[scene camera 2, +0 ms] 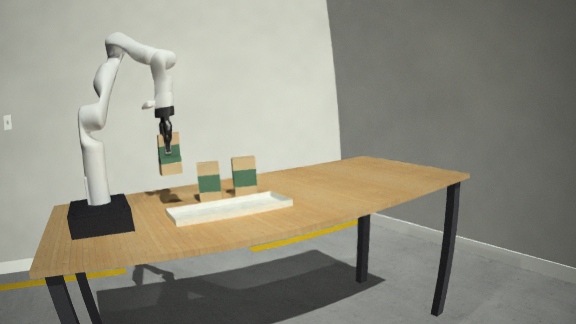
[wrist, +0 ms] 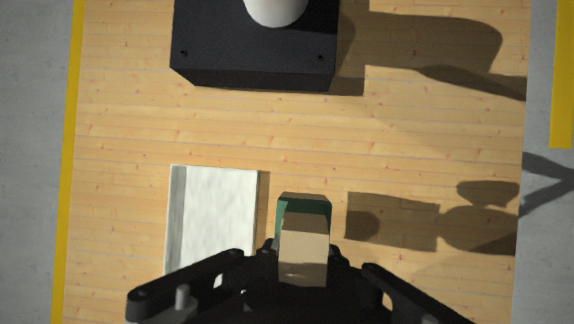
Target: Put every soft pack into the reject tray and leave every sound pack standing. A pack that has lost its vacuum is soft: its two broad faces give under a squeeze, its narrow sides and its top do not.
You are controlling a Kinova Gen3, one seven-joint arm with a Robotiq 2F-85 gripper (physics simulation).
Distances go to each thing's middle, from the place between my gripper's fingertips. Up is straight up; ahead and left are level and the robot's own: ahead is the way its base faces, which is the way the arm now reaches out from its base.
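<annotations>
The white reject tray [scene camera 2: 216, 210] has my gripper 180 mm above it, and my gripper is also 130 mm to the left of the tray and 170 mm short of it.
</annotations>
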